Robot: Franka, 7 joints.
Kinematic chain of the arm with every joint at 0, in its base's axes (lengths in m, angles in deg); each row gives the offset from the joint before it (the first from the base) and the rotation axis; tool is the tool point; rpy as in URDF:
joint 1: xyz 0 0 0.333 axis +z
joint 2: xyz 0 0 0 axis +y
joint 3: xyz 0 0 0.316 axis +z
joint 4: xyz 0.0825 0 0 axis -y
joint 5: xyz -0.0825 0 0.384 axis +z
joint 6: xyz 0 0 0 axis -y
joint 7: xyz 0.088 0 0 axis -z
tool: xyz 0 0 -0.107 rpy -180 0 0
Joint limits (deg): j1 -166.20..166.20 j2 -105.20..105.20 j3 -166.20..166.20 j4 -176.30..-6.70 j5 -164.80..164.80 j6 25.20..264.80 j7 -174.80..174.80
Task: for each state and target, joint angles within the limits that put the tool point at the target. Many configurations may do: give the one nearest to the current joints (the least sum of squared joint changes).
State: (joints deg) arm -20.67 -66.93 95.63 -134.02 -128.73 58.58 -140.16
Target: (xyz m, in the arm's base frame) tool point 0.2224 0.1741 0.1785
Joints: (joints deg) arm -40.11 -68.23 130.84 -175.45 -135.30 75.37 -140.16
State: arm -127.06 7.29 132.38 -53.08 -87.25 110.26 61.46
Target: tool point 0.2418 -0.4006 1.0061
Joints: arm -124.12 25.86 113.07 -52.51 -89.51 115.52 61.46
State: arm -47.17 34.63 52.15 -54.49 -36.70 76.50 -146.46
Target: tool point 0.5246 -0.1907 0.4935
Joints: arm -54.32 23.27 49.63 -82.62 -30.51 52.67 -146.46
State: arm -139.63 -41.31 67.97 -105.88 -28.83 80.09 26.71
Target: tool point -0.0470 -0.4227 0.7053
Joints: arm -154.70 -31.64 50.18 -102.65 -32.92 82.36 26.71
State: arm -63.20 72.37 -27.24 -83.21 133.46 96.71 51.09
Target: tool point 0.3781 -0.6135 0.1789
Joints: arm -50.13 54.23 -19.44 -87.54 130.17 88.84 51.09
